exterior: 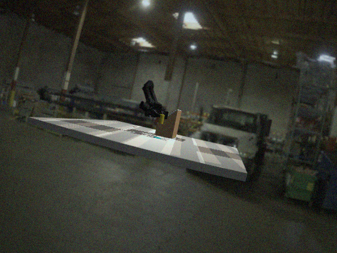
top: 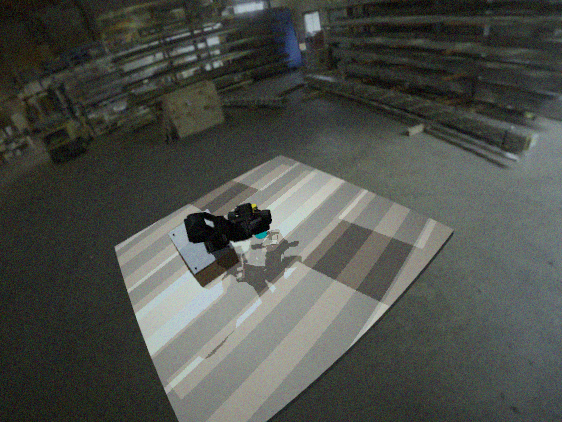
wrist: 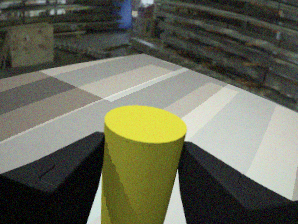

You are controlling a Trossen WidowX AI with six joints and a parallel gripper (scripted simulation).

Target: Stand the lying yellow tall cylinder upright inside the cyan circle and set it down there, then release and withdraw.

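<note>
The cyan circle is 160 mm below my gripper tip. The rest, counted from my gripper tip: yellow tall cylinder (20 mm below).
</note>
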